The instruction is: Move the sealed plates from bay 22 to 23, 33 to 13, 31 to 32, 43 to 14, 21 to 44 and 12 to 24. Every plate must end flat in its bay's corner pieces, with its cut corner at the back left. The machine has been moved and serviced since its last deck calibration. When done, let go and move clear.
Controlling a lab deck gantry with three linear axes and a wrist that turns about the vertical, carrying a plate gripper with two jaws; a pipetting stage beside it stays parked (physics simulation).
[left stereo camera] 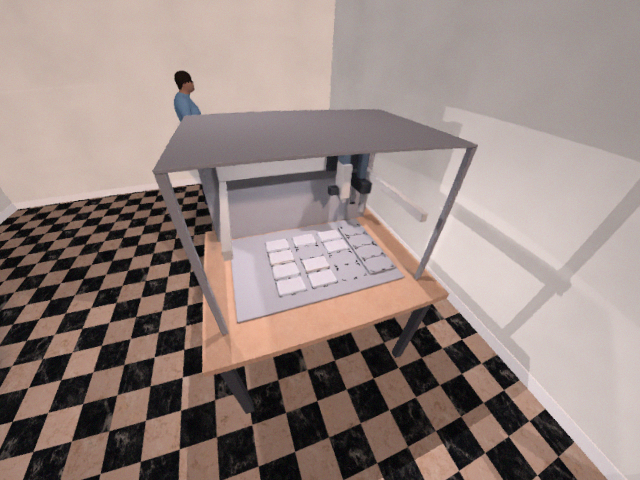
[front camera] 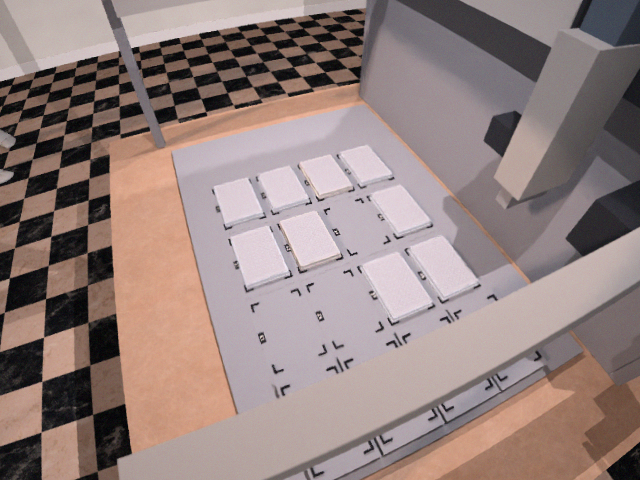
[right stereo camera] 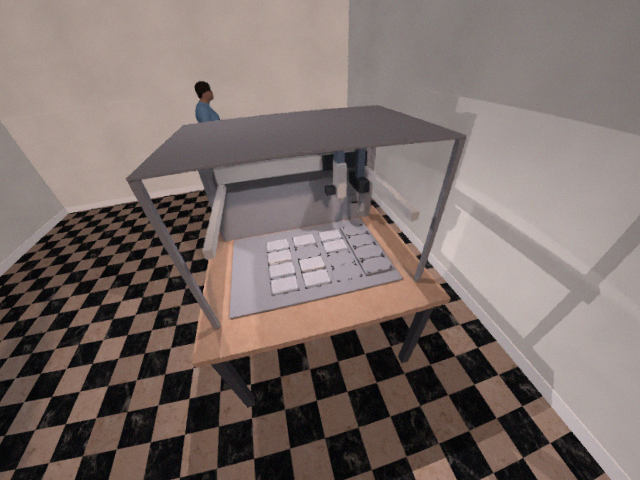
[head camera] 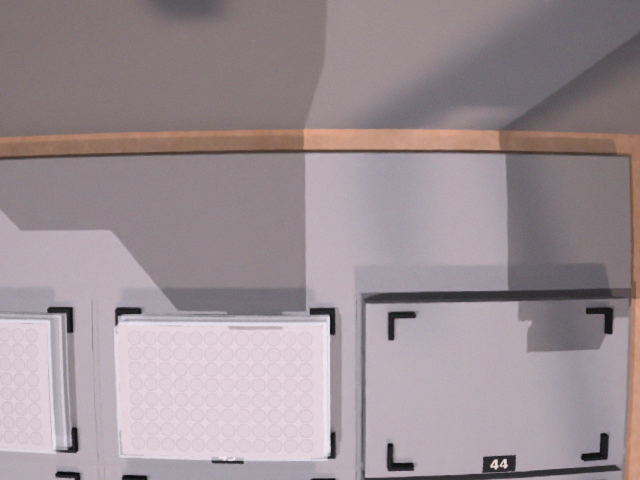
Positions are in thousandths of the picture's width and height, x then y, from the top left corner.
Labels:
A bay 44 (front camera: 807, 776): 66 cm from the lens.

